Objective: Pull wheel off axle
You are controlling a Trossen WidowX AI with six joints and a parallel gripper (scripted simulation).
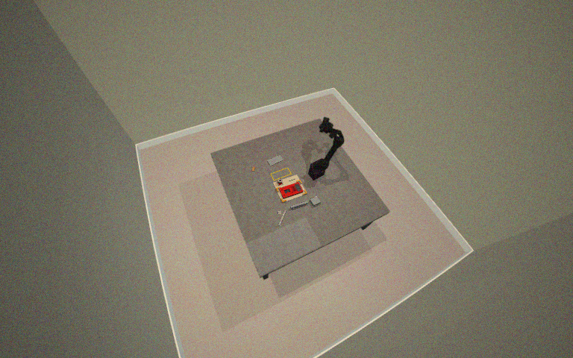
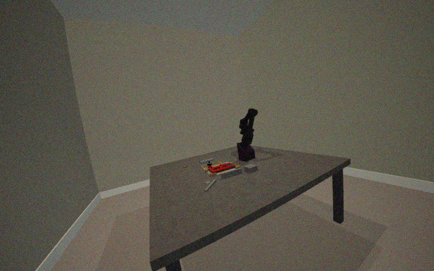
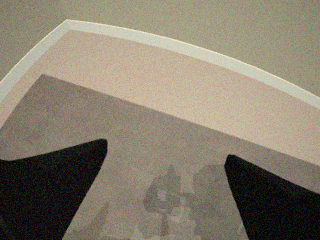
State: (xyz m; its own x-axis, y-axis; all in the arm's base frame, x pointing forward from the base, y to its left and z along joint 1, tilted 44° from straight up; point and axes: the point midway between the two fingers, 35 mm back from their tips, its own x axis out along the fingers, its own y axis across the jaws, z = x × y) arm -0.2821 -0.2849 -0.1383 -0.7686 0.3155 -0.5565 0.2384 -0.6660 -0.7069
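The wheel is 670 mm ahead of my gripper tip, 280 mm to the left of it and 130 mm below it. Round my gripper tip: base plate (610 mm ahead, 380 mm to the left, 150 mm below); grey block (460 mm ahead, 580 mm to the left, 150 mm below); small orange piece (850 mm ahead, 30 mm to the left, 160 mm below).
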